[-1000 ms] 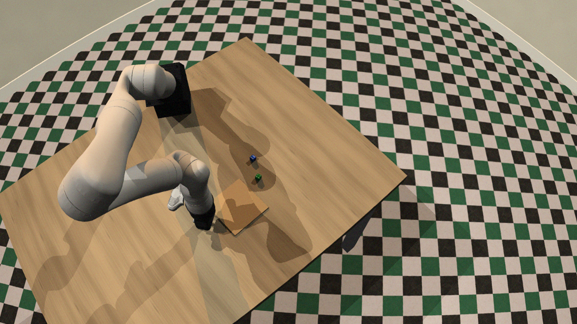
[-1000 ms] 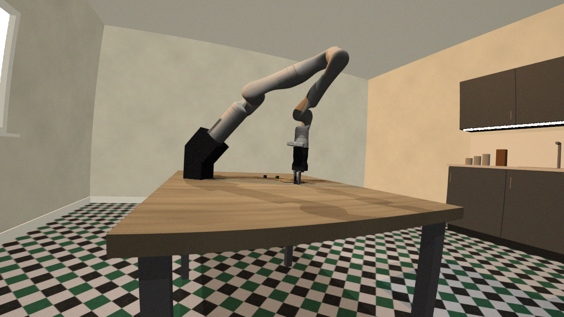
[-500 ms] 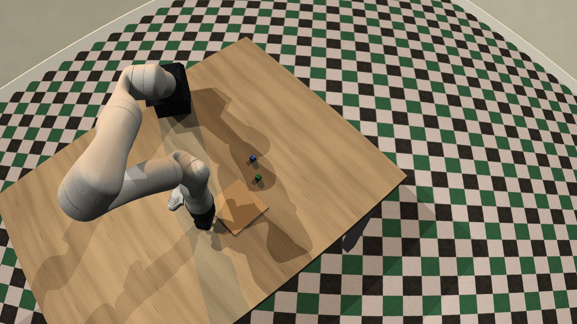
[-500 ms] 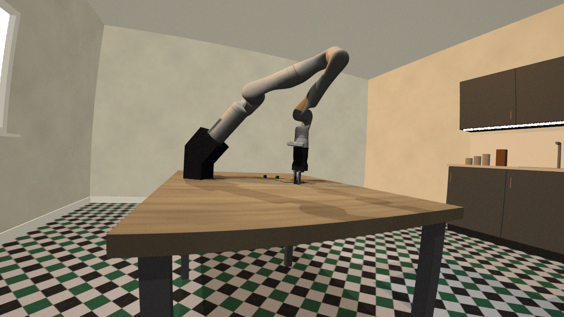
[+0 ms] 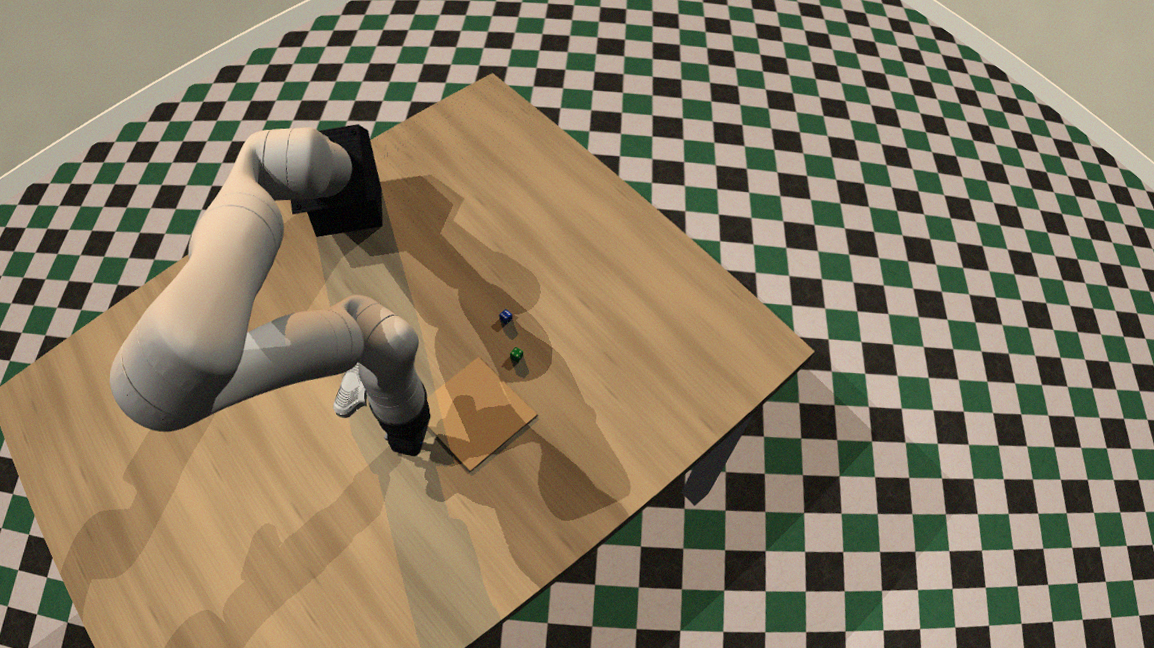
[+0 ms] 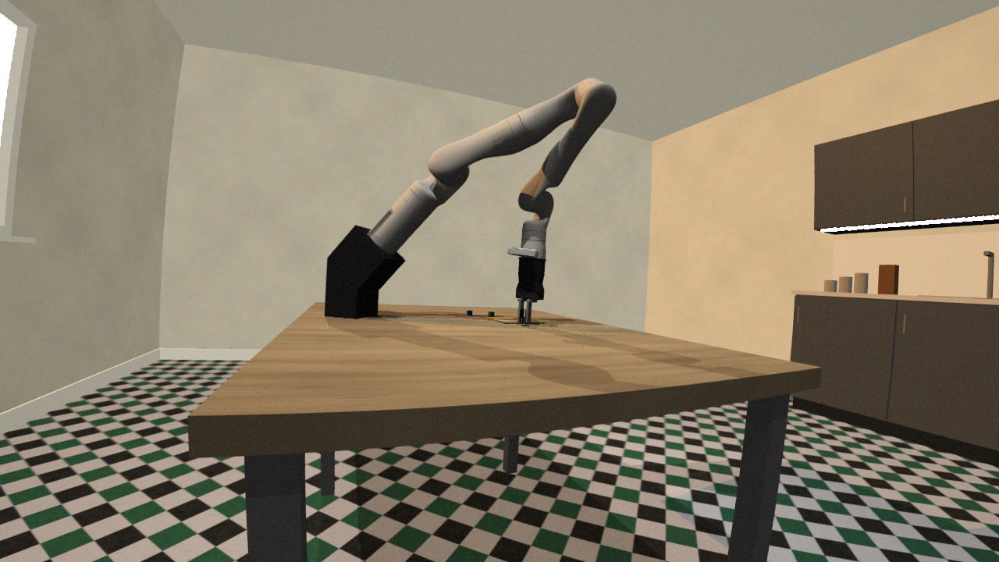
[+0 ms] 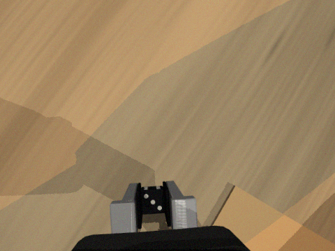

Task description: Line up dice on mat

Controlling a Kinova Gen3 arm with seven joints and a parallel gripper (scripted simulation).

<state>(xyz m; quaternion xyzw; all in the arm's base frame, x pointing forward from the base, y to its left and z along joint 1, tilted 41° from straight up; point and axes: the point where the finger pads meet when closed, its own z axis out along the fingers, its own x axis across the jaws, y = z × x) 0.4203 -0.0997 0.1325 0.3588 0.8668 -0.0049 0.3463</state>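
My gripper is now 20 mm short of the orange mat, 120 mm to the right of it and 30 mm above it. The rest, counted from my hand: green die 10 mm behind, 240 mm to the left, 20 mm below; blue die 80 mm behind, 270 mm to the left, 20 mm below; black die 10 mm below.
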